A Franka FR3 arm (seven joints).
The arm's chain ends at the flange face. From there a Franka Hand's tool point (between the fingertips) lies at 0.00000 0.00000 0.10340 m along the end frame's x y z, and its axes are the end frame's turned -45 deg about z.
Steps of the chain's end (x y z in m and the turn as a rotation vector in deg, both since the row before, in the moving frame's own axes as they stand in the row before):
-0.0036 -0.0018 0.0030 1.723 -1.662 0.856
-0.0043 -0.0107 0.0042 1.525 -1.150 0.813
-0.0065 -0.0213 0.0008 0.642 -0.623 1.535
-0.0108 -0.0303 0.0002 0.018 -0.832 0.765
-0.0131 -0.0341 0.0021 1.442 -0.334 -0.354
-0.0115 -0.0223 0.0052 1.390 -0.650 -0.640
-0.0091 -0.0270 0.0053 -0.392 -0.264 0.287
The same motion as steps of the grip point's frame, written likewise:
-0.0012 -0.0081 0.0029 2.394 0.043 0.856
0.0050 -0.0140 0.0041 1.892 0.265 0.813
0.0105 -0.0213 0.0008 0.894 0.013 1.535
0.0128 -0.0302 0.0002 0.601 -0.576 0.765
0.0163 -0.0356 0.0021 1.256 0.783 -0.354
0.0086 -0.0265 0.0052 1.442 0.523 -0.640
0.0118 -0.0254 0.0053 -0.091 -0.464 0.287

